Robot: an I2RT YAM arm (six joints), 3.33 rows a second.
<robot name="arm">
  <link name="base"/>
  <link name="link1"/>
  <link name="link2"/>
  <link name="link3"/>
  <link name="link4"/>
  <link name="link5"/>
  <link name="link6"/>
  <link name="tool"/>
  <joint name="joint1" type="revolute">
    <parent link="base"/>
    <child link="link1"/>
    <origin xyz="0 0 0.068" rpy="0 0 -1.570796"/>
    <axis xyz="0 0 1"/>
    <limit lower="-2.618" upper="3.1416"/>
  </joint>
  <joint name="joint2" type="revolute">
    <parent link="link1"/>
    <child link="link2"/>
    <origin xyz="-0.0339 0.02 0.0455" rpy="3.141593 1.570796 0"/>
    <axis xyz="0 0 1"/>
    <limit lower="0" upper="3.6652"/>
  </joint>
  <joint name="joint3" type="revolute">
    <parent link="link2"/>
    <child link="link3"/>
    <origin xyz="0 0.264 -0.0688" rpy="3.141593 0 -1.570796"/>
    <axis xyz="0 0 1"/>
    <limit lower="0" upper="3.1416"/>
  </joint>
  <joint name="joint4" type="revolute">
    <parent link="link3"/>
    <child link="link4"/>
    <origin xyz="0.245 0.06 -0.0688"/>
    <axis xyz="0 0 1"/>
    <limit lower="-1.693" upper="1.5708"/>
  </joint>
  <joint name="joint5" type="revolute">
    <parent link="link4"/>
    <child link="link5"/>
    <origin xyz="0.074 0.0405 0.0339" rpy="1.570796 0 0"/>
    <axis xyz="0 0 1"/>
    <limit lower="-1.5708" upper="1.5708"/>
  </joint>
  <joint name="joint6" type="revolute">
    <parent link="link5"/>
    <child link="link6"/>
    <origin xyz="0.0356 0 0.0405" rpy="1.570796 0 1.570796"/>
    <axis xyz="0 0 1"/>
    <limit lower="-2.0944" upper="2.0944"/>
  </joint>
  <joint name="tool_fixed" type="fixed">
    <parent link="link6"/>
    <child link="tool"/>
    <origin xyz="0 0 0" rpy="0 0 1.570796"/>
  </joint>
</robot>
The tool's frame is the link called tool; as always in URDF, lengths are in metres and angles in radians.
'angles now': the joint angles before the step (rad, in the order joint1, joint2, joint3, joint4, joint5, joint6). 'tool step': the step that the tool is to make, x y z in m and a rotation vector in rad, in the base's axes. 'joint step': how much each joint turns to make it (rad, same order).
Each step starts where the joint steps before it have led.
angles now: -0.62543, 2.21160, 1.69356, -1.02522, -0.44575, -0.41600
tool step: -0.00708, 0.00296, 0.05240, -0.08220, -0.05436, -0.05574
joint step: -0.00113, -0.12244, 0.01640, -0.02324, 0.03929, 0.05647
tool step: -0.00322, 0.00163, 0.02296, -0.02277, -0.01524, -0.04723
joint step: -0.00001, -0.04349, 0.02405, -0.02292, 0.01716, 0.04882
